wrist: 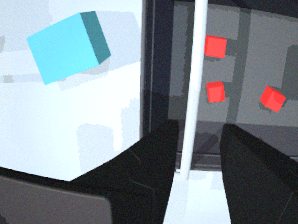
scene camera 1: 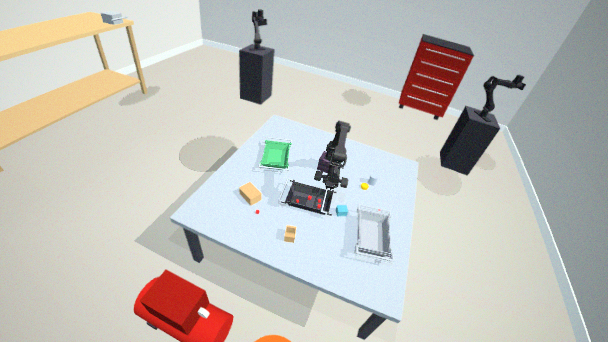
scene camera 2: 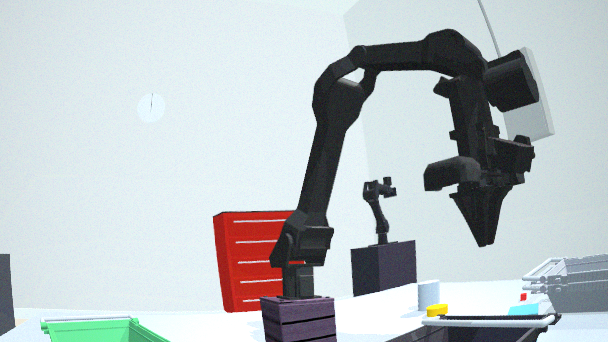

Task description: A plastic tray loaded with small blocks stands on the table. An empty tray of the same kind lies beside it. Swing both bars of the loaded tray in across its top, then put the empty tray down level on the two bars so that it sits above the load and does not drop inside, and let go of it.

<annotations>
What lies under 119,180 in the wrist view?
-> My gripper.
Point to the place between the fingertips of my gripper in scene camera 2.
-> At 486,245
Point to a cyan cube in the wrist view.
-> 76,43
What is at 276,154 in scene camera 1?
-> A green tray.
</annotations>
